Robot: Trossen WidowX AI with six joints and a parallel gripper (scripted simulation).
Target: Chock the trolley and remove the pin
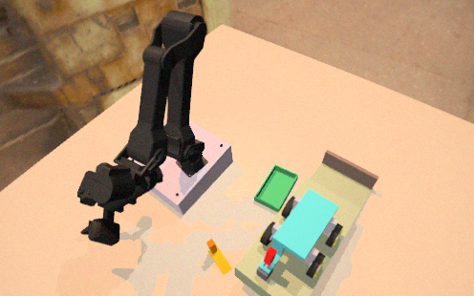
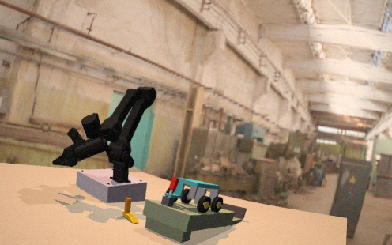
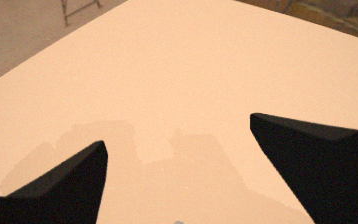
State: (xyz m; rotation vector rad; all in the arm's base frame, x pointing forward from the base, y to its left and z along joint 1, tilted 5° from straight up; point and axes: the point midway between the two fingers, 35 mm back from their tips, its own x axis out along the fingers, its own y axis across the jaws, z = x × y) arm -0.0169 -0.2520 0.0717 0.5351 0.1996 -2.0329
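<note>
My gripper tip is 25 cm short of the yellow chock, 18 cm to the right of it and 9 cm above it. The rest, counted from my gripper tip: dark ramp lip 32 cm ahead, 59 cm to the left, 8 cm below; cyan trolley 36 cm ahead, 33 cm to the left, 1 cm above; red-headed stop pin 36 cm ahead, 23 cm to the left, 2 cm above.
</note>
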